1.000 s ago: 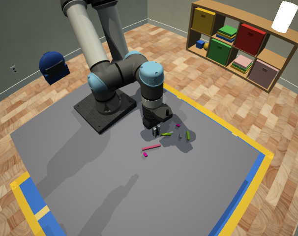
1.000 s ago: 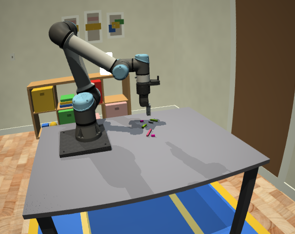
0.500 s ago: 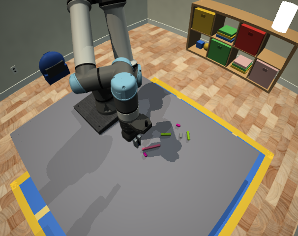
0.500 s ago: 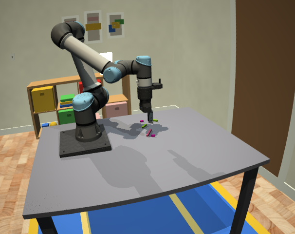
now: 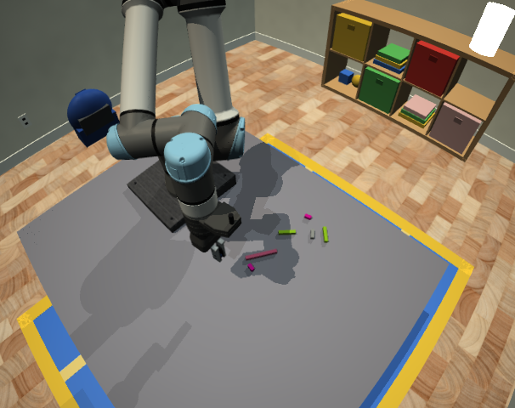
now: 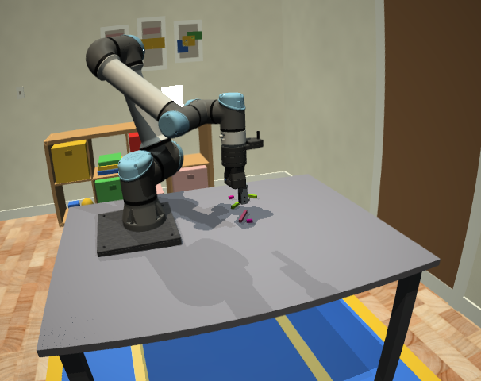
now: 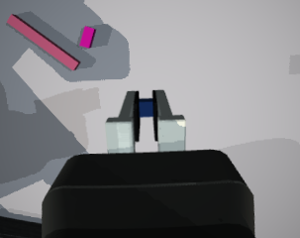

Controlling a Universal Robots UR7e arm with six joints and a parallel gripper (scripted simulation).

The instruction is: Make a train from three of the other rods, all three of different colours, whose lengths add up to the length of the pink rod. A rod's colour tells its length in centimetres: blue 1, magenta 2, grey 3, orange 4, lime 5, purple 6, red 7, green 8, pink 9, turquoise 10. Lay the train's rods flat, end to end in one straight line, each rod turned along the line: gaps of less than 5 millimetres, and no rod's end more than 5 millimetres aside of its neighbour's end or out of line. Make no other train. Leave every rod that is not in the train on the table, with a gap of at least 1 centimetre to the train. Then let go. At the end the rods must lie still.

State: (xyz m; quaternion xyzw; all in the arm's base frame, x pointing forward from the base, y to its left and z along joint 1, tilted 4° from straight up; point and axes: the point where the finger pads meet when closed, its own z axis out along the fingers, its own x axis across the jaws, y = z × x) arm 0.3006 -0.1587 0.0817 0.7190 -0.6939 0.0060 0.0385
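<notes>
My gripper is now 50 mm short of the pink rod, 110 mm to the right of it and 110 mm above it. Round my hand: lime rod (150 mm ahead, 280 mm to the left, 110 mm below); then blue rod (10 mm below); then grey rod (120 mm ahead, 250 mm to the left, 110 mm below).
</notes>
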